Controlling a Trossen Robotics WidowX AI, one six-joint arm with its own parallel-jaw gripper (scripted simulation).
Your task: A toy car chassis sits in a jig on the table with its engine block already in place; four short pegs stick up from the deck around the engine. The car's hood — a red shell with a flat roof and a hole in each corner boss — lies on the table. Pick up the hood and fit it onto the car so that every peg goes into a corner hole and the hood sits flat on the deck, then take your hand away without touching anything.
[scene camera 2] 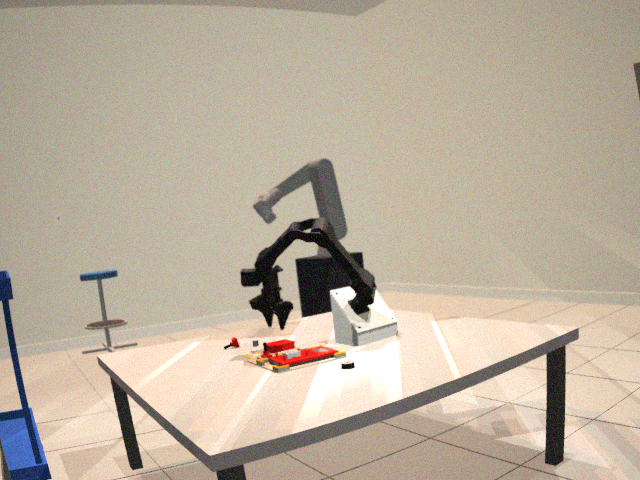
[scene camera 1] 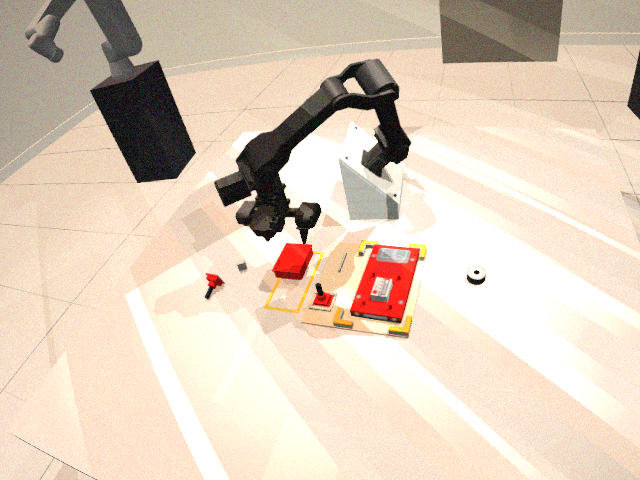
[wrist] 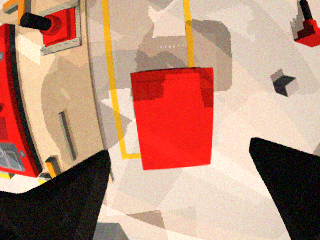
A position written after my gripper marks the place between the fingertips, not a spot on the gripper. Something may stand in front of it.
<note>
My gripper [scene camera 1: 286, 241] is open and holds nothing. Also in view: a red hood [scene camera 1: 294, 259].
The red hood shows as well in the wrist view [wrist: 174, 106]. My gripper also shows in scene camera 2 [scene camera 2: 276, 328] and in the wrist view [wrist: 182, 152].
</note>
